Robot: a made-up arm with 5 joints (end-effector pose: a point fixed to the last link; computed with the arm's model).
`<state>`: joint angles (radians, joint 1 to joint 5).
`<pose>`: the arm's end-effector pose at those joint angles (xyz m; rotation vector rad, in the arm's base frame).
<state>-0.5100 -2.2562 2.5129 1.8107 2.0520</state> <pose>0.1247 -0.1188 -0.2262 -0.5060 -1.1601 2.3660</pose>
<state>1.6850 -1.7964 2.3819 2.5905 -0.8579</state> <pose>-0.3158 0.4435 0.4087 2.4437 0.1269 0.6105</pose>
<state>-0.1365 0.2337 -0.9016 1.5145 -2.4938</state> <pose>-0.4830 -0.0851 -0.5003 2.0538 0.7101 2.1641</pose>
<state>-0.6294 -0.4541 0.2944 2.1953 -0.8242</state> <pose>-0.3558 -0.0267 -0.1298 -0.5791 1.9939 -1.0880</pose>
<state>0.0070 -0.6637 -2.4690 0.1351 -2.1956</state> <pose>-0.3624 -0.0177 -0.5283 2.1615 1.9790 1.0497</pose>
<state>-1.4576 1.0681 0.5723 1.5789 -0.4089</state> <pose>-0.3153 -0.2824 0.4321 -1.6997 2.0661 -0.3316</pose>
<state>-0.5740 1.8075 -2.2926 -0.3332 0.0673</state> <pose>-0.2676 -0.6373 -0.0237 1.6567 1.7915 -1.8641</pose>
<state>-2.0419 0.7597 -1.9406 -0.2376 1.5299</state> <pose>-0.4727 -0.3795 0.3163 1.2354 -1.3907 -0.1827</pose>
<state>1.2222 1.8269 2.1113 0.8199 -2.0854</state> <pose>-0.0501 0.1889 -0.1123 -0.2514 0.8561 1.3829</pose>
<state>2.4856 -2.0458 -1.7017 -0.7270 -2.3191</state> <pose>0.0883 0.4517 0.7311 -0.7972 1.2065 -1.2186</pose>
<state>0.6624 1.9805 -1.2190 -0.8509 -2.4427</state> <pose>-0.4820 0.0751 -0.5016 1.9070 -0.5283 -0.0341</pose>
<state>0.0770 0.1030 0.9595 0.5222 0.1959</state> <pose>-0.5212 -0.1721 -0.2534 1.0416 0.4239 0.5409</pose>
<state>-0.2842 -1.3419 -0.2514 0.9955 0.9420</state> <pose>-0.3260 0.0627 -0.2085 0.5440 0.5430 -0.5642</pose>
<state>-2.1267 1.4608 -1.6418 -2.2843 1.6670</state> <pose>-0.5511 -0.0822 0.7246 -0.9159 0.0748 -1.4843</pose>
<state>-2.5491 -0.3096 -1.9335 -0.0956 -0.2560</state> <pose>-0.5192 -0.4667 0.4953 1.7712 0.2681 0.0696</pose>
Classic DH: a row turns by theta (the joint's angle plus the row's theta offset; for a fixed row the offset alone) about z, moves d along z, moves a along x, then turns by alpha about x. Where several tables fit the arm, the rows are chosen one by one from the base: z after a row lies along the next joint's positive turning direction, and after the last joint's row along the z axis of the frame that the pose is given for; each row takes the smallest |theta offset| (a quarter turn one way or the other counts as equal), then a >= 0, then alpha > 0; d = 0 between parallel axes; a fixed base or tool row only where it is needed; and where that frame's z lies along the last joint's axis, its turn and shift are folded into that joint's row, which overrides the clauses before.
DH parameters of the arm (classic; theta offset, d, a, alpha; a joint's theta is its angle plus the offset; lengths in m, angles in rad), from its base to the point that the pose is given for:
base (fixed): 1.5708 0.17 0 1.5708
joint 1: 0 -0.21 -0.051 -1.5708
joint 2: 0 -0.46 0.043 1.5708
joint 3: 1.5708 -0.279 0.118 1.5708
joint 4: 1.5708 0.053 0.096 1.5708
joint 5: 0.3883 0 -0.1902 0
tool (fixed): -0.3883 0.016 0 0

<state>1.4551 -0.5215 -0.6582 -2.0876 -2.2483</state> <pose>-0.3408 0.4636 0.5775 -1.8822 0.6384 2.2426</pose>
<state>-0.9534 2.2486 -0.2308 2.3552 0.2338</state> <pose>-0.0841 -0.3857 0.1907 2.3123 -1.5693 -0.2322</pose>
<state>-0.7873 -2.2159 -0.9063 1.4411 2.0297</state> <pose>-0.1452 -0.2014 -0.3001 0.7946 -0.3426 -0.6552</pose>
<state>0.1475 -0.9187 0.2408 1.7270 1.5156</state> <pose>-0.4406 0.2114 -0.3342 1.8503 0.3985 0.6913</pose>
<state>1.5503 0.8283 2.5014 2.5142 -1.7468</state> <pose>-0.2816 0.3667 -0.2503 0.4713 -0.6689 1.9482</pose>
